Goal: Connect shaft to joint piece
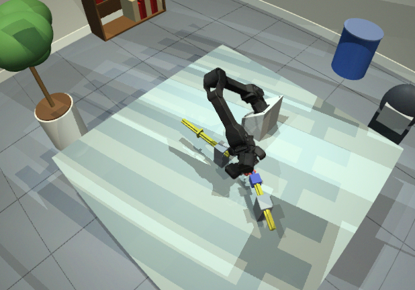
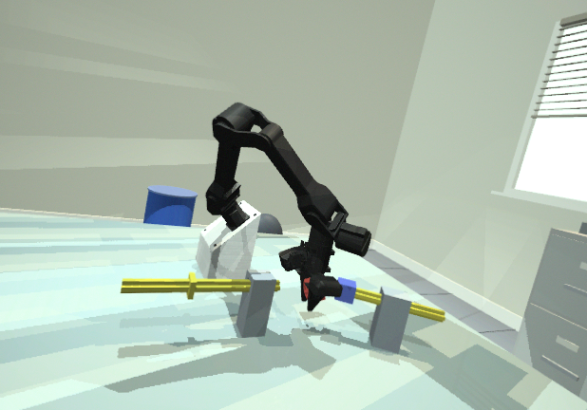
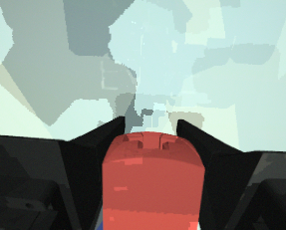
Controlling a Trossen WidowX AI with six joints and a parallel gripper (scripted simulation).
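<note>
Now: gripper tip 1 cm to the right of the red joint piece and 4 cm below it.
</note>
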